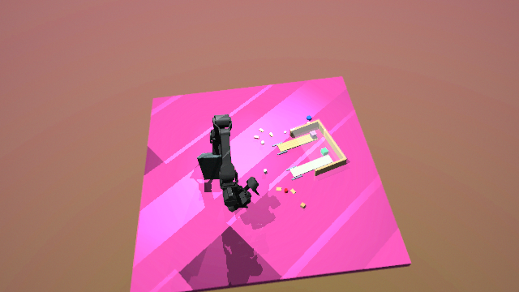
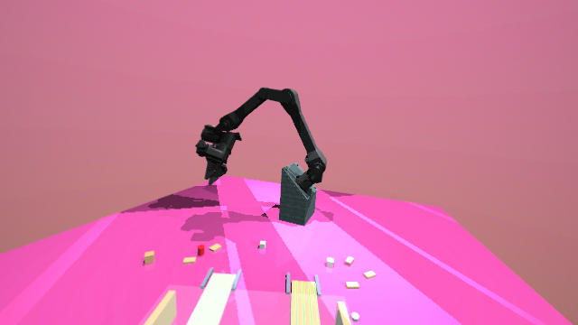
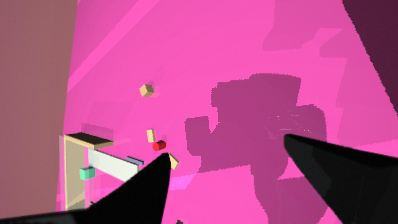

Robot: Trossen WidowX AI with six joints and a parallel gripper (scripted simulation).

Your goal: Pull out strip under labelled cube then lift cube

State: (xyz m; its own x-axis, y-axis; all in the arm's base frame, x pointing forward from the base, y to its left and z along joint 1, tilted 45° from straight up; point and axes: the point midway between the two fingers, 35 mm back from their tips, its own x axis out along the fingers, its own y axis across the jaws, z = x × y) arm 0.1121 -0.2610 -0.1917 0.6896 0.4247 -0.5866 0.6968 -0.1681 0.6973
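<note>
Right now my gripper tip is 510 mm to the right of the grey ball, 270 mm short of it and 140 mm above it. The rest, counted from my gripper tip: white strip 360 mm ahead, 240 mm to the left, 140 mm below; then blue ball 590 mm to the left, 440 mm ahead, 140 mm below.
</note>
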